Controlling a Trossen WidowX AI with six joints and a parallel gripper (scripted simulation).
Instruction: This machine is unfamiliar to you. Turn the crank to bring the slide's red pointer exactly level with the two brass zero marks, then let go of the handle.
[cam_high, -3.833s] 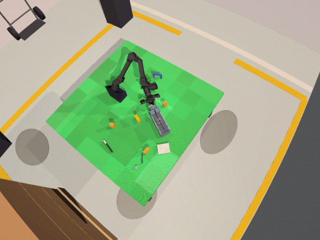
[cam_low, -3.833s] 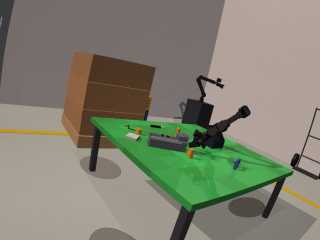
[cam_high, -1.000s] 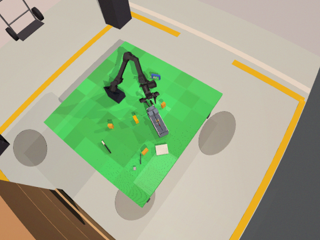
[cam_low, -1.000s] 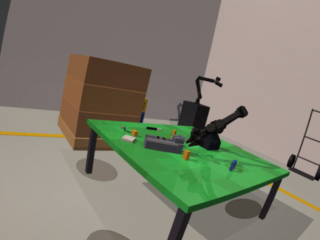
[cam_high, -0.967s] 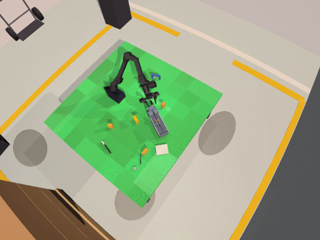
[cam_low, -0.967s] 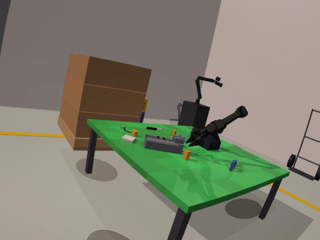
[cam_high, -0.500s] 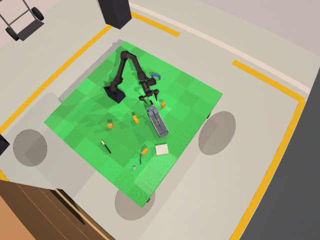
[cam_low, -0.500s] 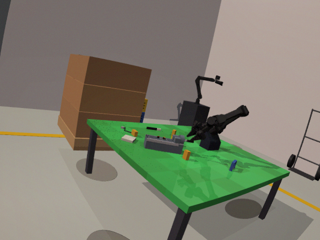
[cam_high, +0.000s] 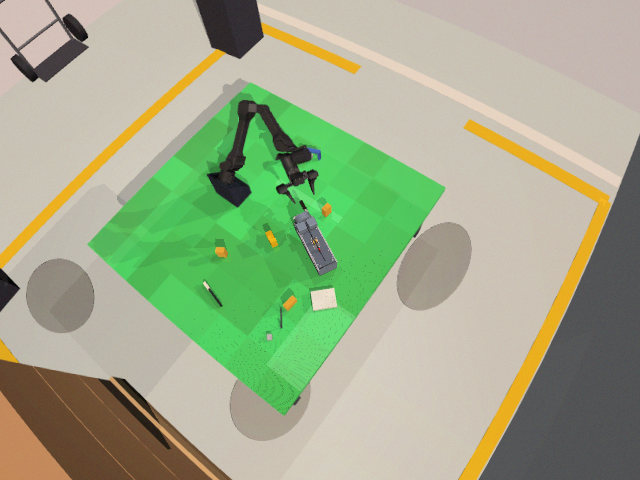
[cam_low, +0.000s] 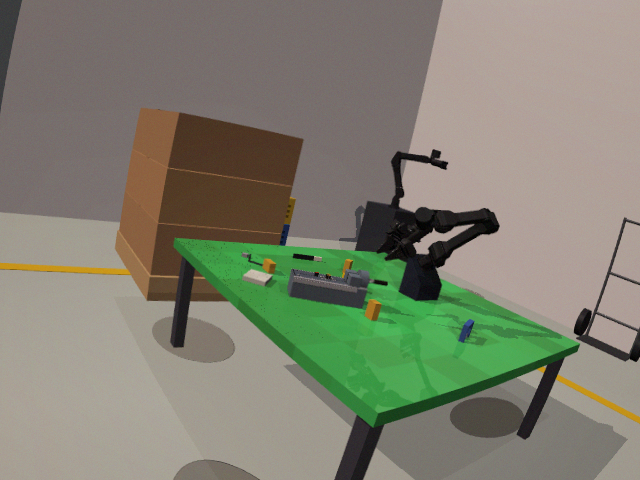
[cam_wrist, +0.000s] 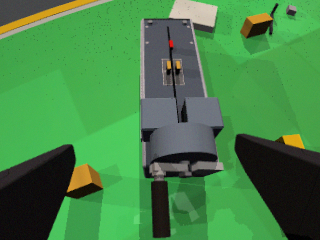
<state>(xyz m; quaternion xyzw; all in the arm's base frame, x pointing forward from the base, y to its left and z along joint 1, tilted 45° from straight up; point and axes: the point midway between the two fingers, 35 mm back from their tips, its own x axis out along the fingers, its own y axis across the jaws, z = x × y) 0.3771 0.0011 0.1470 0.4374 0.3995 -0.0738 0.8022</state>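
The dark handle lies 10 cm below my gripper tip, 3 cm behind it and 1 cm to the left of it. The rest, counted from my gripper tip: blue bracket (31 cm to the left, 20 cm behind, 16 cm below); then red pointer (15 cm ahead, 13 cm to the right, 11 cm below); then white pad (29 cm to the right, 28 cm ahead, 18 cm below).
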